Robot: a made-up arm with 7 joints. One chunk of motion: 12 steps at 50 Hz.
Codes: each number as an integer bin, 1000 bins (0 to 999) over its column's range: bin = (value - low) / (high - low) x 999, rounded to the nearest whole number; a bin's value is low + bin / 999 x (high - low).
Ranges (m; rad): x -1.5..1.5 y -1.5..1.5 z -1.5..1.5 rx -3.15..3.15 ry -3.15..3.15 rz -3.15..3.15
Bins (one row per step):
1: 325 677 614 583 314 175
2: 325 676 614 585 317 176
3: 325 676 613 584 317 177
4: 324 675 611 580 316 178
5: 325 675 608 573 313 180
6: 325 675 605 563 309 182
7: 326 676 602 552 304 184
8: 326 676 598 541 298 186
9: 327 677 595 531 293 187
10: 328 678 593 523 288 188
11: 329 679 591 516 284 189
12: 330 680 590 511 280 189
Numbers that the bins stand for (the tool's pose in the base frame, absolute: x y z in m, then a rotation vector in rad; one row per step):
1: -0.5240 0.5330 0.3438 0.5266 -1.1698 -2.0464
2: -0.5240 0.5300 0.3438 0.5392 -1.1509 -2.0401
3: -0.5240 0.5300 0.3408 0.5329 -1.1509 -2.0338
4: -0.5270 0.5270 0.3348 0.5077 -1.1572 -2.0275
5: -0.5240 0.5270 0.3258 0.4635 -1.1761 -2.0149
6: -0.5240 0.5270 0.3168 0.4005 -1.2014 -2.0023
7: -0.5210 0.5300 0.3078 0.3311 -1.2329 -1.9896
8: -0.5210 0.5300 0.2958 0.2617 -1.2707 -1.9770
9: -0.5180 0.5330 0.2868 0.1986 -1.3023 -1.9707
10: -0.5150 0.5360 0.2808 0.1482 -1.3338 -1.9644
11: -0.5120 0.5390 0.2748 0.1041 -1.3590 -1.9581
12: -0.5090 0.5420 0.2718 0.0725 -1.3842 -1.9581

